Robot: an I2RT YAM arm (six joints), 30 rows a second.
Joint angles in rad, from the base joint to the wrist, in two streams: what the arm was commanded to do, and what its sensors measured. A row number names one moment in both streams.
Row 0, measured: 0.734 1.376 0.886 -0.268 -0.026 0.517
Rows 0 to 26, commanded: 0.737 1.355 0.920 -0.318 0.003 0.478; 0.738 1.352 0.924 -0.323 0.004 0.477; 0.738 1.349 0.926 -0.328 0.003 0.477; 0.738 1.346 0.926 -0.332 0.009 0.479; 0.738 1.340 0.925 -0.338 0.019 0.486; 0.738 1.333 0.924 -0.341 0.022 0.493; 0.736 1.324 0.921 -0.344 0.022 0.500; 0.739 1.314 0.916 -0.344 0.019 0.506; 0.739 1.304 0.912 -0.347 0.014 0.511; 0.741 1.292 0.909 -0.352 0.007 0.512; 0.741 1.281 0.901 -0.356 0.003 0.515; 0.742 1.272 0.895 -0.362 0.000 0.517; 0.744 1.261 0.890 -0.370 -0.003 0.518; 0.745 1.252 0.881 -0.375 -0.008 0.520; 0.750 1.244 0.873 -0.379 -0.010 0.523; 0.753 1.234 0.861 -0.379 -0.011 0.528; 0.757 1.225 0.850 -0.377 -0.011 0.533; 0.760 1.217 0.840 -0.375 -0.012 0.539; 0.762 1.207 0.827 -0.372 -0.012 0.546; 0.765 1.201 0.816 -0.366 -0.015 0.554; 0.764 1.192 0.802 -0.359 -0.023 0.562; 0.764 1.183 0.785 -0.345 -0.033 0.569; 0.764 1.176 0.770 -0.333 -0.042 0.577; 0.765 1.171 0.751 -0.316 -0.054 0.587; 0.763 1.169 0.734 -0.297 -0.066 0.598; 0.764 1.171 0.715 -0.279 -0.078 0.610; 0.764 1.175 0.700 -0.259 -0.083 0.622
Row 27, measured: 0.759 1.184 0.751 -0.309 -0.045 0.562
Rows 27 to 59, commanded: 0.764 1.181 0.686 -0.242 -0.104 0.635; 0.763 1.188 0.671 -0.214 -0.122 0.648; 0.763 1.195 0.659 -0.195 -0.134 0.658; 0.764 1.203 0.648 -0.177 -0.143 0.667; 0.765 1.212 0.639 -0.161 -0.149 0.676; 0.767 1.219 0.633 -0.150 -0.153 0.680; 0.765 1.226 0.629 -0.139 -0.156 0.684; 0.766 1.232 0.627 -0.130 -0.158 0.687; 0.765 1.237 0.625 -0.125 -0.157 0.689; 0.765 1.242 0.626 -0.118 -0.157 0.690; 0.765 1.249 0.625 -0.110 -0.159 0.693; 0.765 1.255 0.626 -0.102 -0.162 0.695; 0.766 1.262 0.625 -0.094 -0.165 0.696; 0.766 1.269 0.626 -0.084 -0.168 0.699; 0.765 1.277 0.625 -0.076 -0.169 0.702; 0.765 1.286 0.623 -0.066 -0.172 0.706; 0.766 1.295 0.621 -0.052 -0.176 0.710; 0.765 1.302 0.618 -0.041 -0.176 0.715; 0.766 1.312 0.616 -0.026 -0.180 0.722; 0.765 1.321 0.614 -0.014 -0.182 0.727; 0.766 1.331 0.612 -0.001 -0.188 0.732; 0.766 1.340 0.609 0.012 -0.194 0.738; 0.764 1.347 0.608 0.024 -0.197 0.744; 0.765 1.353 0.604 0.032 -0.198 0.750; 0.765 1.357 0.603 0.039 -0.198 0.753; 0.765 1.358 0.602 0.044 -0.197 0.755; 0.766 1.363 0.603 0.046 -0.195 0.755; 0.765 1.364 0.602 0.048 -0.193 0.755; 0.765 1.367 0.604 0.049 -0.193 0.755; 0.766 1.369 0.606 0.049 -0.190 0.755; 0.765 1.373 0.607 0.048 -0.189 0.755; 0.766 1.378 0.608 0.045 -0.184 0.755; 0.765 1.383 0.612 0.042 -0.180 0.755
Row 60, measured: 0.761 1.365 0.619 0.024 -0.184 0.729
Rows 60 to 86, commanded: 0.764 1.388 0.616 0.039 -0.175 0.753; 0.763 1.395 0.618 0.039 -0.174 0.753; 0.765 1.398 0.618 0.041 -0.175 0.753; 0.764 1.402 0.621 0.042 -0.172 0.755; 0.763 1.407 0.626 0.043 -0.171 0.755; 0.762 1.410 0.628 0.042 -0.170 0.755; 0.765 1.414 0.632 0.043 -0.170 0.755; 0.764 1.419 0.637 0.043 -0.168 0.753; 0.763 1.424 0.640 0.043 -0.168 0.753; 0.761 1.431 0.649 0.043 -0.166 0.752; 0.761 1.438 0.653 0.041 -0.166 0.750; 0.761 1.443 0.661 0.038 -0.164 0.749; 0.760 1.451 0.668 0.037 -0.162 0.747; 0.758 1.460 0.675 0.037 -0.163 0.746; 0.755 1.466 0.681 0.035 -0.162 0.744; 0.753 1.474 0.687 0.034 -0.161 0.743; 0.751 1.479 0.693 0.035 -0.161 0.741; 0.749 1.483 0.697 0.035 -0.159 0.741; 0.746 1.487 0.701 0.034 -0.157 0.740; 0.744 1.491 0.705 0.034 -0.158 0.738; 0.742 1.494 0.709 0.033 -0.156 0.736; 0.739 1.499 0.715 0.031 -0.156 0.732; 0.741 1.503 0.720 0.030 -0.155 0.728; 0.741 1.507 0.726 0.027 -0.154 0.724; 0.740 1.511 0.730 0.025 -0.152 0.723; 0.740 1.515 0.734 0.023 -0.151 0.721; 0.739 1.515 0.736 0.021 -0.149 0.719
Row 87, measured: 0.740 1.507 0.693 0.023 -0.163 0.728
